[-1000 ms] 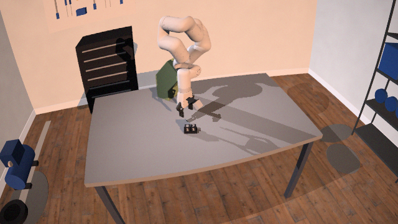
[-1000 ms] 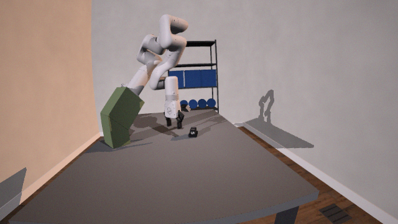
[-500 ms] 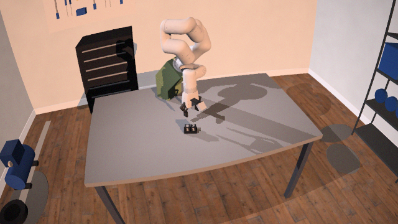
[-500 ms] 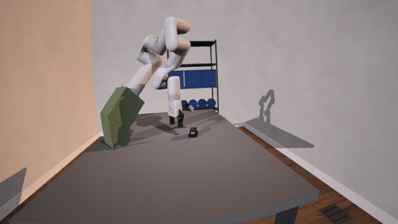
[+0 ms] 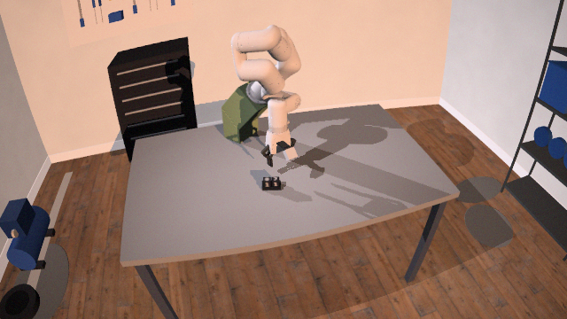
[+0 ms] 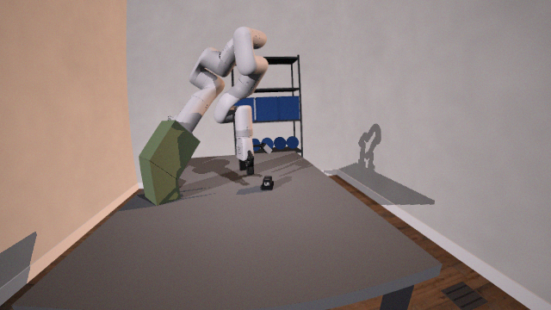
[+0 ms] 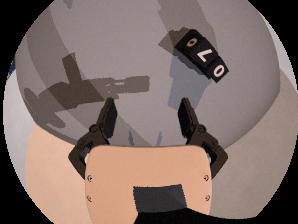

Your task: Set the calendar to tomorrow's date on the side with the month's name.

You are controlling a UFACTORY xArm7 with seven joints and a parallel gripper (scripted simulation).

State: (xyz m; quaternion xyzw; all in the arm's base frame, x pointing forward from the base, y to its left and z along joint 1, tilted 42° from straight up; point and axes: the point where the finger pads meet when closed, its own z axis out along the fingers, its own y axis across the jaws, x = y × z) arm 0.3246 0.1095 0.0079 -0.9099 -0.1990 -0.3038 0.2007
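Now: hand 10 cm short of the black calendar tray, 6 cm above it and 3 cm to the left of it.
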